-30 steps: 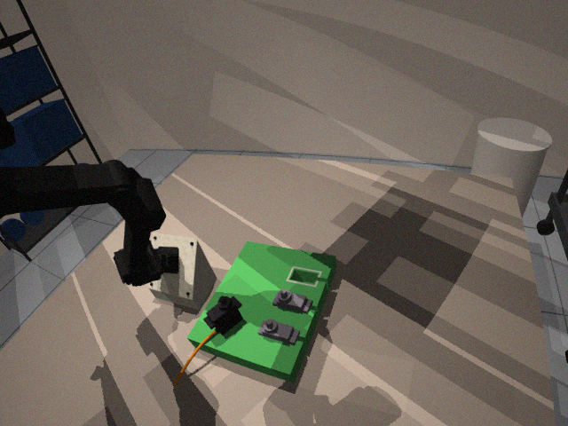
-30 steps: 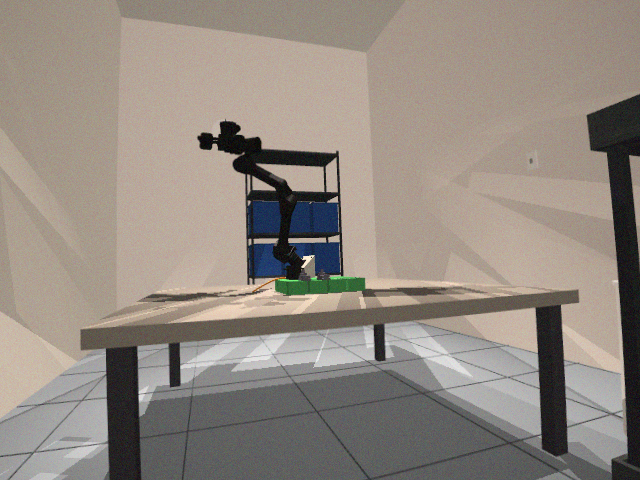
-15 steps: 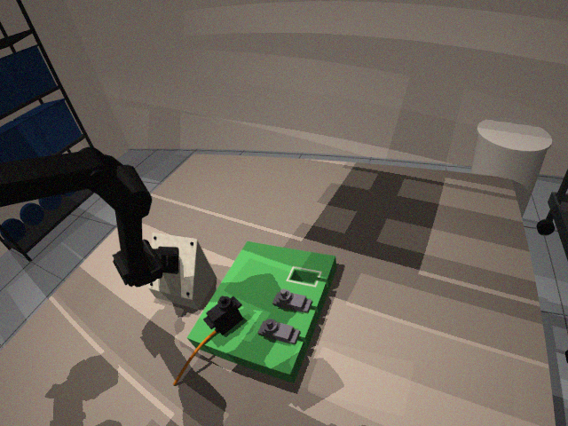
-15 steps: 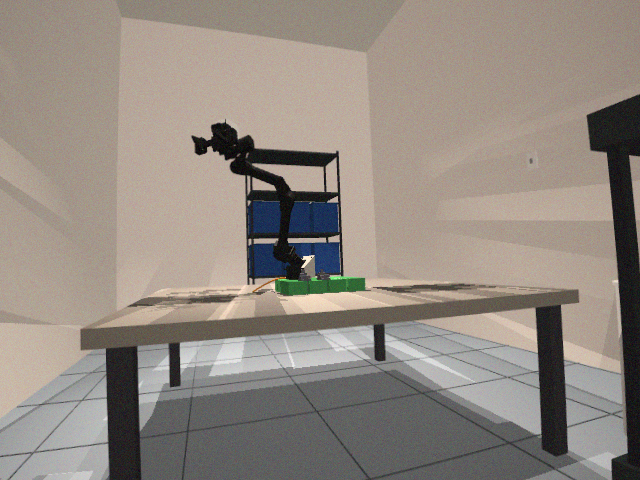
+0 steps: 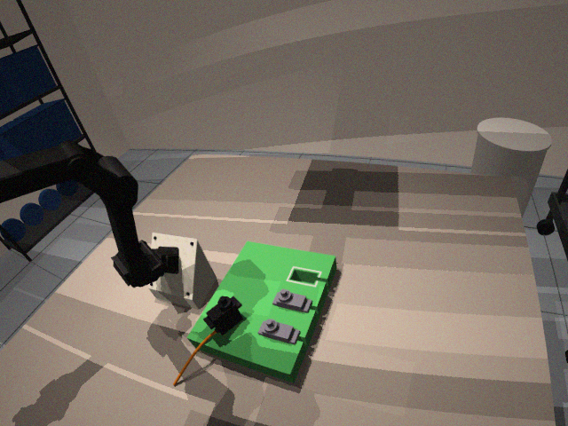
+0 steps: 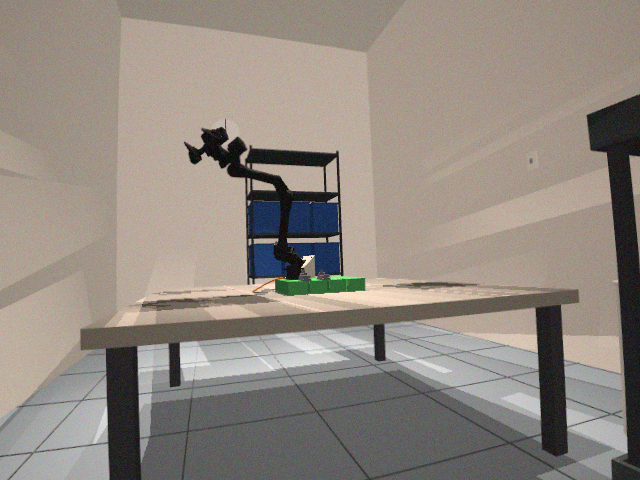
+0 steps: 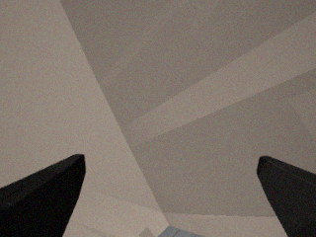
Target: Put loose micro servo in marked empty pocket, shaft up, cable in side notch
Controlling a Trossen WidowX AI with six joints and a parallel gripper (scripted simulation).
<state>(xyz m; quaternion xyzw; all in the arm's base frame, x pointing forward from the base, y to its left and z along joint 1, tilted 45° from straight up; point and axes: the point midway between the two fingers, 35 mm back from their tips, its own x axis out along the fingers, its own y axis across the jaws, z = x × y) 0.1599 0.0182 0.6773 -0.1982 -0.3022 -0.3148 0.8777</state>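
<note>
Right now the green deck is 7 cm ahead of my gripper tip, 47 cm to the left of it and 59 cm below it.
</note>
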